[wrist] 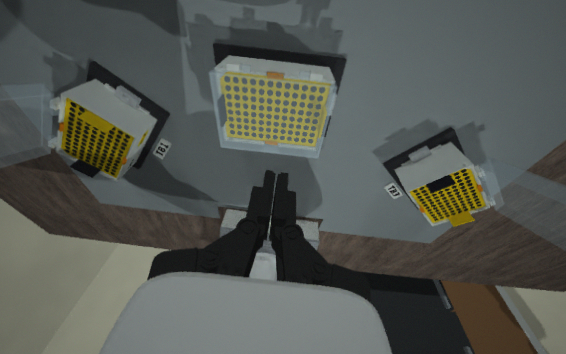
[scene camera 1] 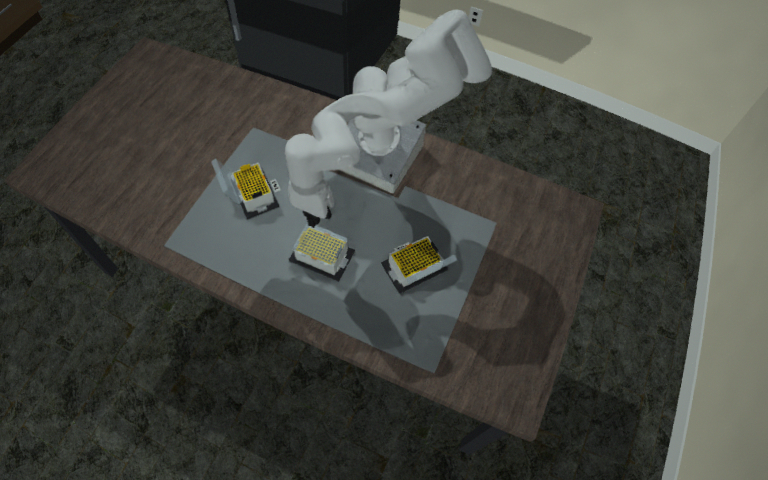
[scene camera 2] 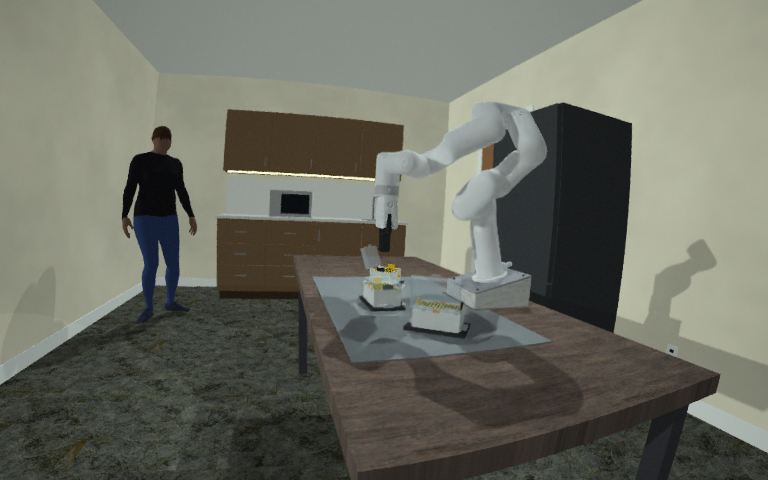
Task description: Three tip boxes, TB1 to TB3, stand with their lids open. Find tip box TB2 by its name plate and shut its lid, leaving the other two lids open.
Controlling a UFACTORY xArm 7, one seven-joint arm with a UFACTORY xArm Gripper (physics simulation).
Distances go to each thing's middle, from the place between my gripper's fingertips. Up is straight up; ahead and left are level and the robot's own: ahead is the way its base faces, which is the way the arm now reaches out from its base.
Right now the tip box TB1 [scene camera 1: 412, 259] is 6 cm behind my hand, 26 cm to the left of it and 10 cm below it. From my hand the other things lie so: tip box TB3 [scene camera 1: 250, 179] (11 cm behind, 27 cm to the right, 10 cm below).
